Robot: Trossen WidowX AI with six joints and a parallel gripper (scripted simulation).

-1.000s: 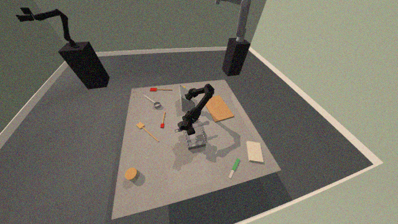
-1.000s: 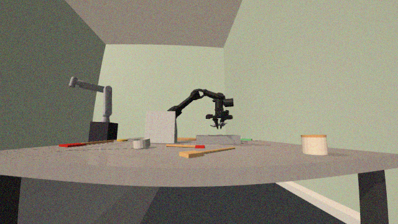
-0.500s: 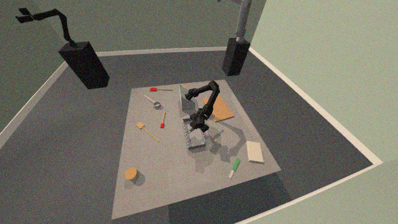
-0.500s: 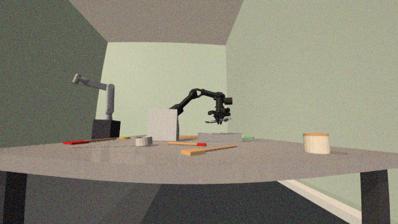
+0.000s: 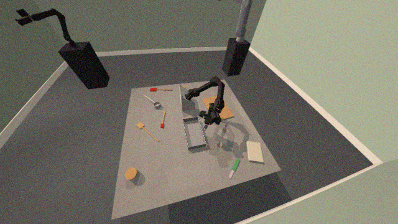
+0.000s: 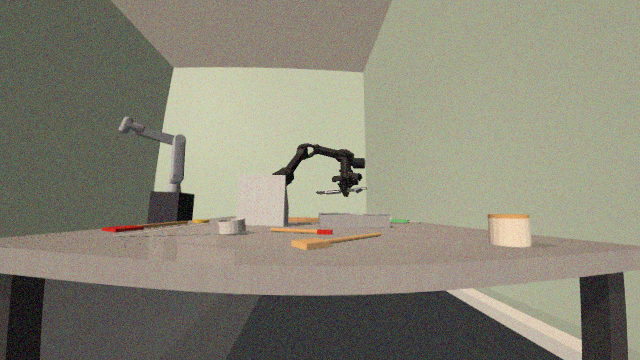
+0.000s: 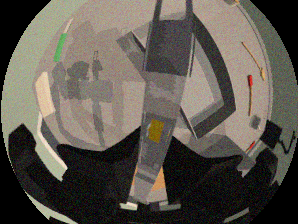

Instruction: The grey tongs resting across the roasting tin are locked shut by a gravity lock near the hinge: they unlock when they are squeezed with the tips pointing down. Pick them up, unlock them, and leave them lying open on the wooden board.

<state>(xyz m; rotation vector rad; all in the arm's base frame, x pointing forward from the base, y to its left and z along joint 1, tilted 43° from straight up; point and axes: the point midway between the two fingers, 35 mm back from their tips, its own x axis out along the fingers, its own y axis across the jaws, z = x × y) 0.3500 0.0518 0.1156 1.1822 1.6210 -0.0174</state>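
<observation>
Now: the yellow lock piece 40 mm above my gripper tip, 20 mm ahead of it and 10 mm to the right of it. Also, from my gripper tip: wooden board 260 mm behind, 220 mm to the left, 140 mm below; then roasting tin 140 mm to the right, 110 mm below; then green-handled tool 400 mm ahead, 140 mm below, 100 mm to the left.
</observation>
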